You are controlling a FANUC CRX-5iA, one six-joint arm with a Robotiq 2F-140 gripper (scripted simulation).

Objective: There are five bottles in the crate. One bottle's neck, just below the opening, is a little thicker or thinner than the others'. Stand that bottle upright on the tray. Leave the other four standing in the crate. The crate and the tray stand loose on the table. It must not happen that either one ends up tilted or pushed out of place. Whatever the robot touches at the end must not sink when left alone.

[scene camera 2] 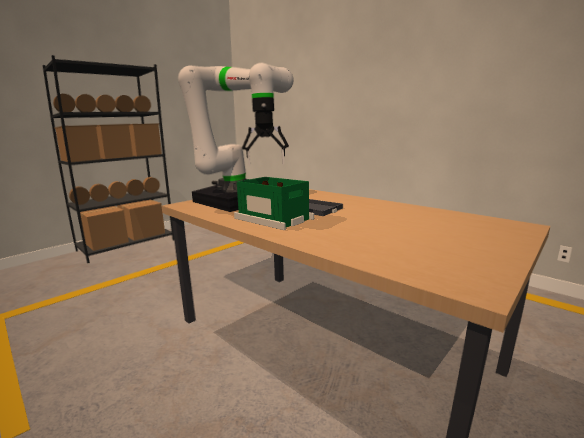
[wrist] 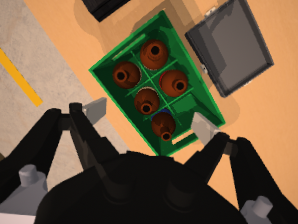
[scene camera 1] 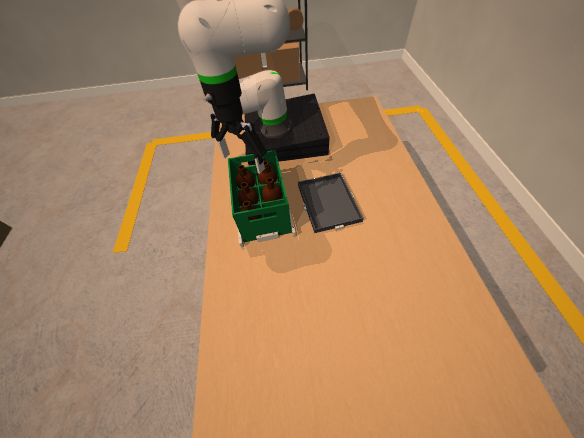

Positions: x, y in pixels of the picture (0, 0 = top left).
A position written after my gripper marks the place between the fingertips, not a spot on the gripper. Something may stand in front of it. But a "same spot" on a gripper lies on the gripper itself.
my gripper: scene camera 2; wrist 150, 112; scene camera 1
same spot on my gripper: (scene camera 2: 265, 130) = (scene camera 1: 229, 125)
